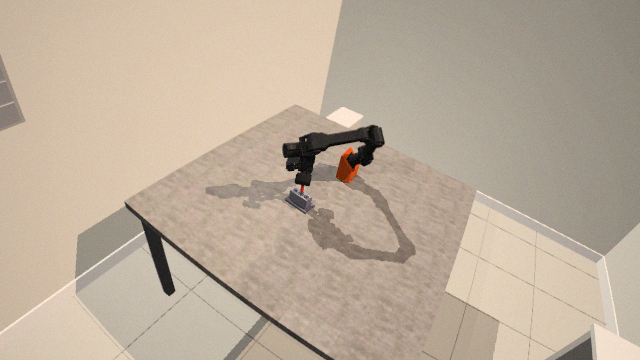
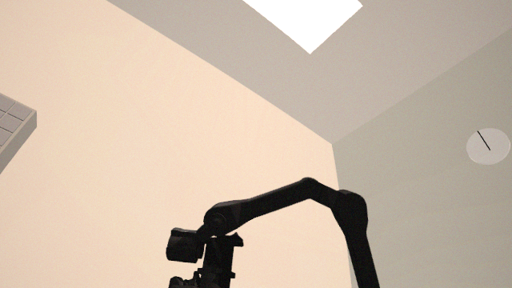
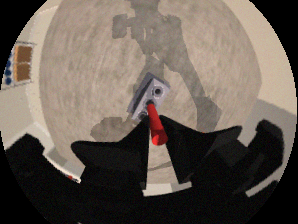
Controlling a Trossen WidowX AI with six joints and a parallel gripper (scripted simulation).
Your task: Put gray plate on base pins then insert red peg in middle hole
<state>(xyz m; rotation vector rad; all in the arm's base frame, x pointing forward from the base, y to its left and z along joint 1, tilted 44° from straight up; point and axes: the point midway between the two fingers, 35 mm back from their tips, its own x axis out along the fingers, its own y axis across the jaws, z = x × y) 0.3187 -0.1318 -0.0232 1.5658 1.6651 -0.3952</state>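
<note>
Right now my gripper tip is right at the red peg. Round my gripper tip: pin base: 10 cm below; gray plate: 7 cm below.
</note>
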